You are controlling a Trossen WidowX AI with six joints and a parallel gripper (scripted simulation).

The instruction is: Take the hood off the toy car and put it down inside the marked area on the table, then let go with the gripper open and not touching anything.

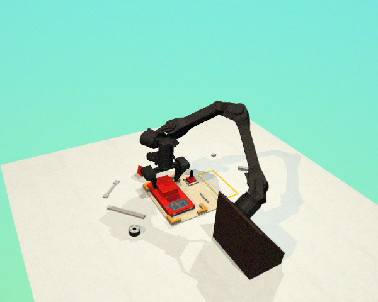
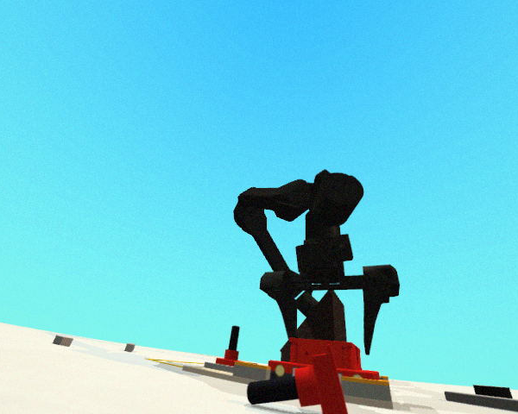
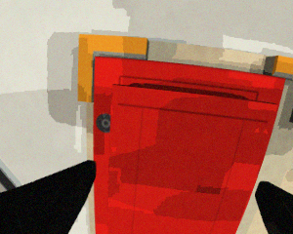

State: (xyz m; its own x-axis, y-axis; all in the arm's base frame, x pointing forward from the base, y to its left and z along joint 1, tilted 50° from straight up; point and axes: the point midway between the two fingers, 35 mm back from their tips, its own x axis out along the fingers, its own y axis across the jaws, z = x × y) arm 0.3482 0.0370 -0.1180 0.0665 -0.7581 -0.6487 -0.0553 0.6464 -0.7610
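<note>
The grey engine block is 20 mm below my gripper tip. The rest, counted from my gripper tip: hood right at my gripper tip; wheel 190 mm to the left, 150 mm behind, 30 mm below.
</note>
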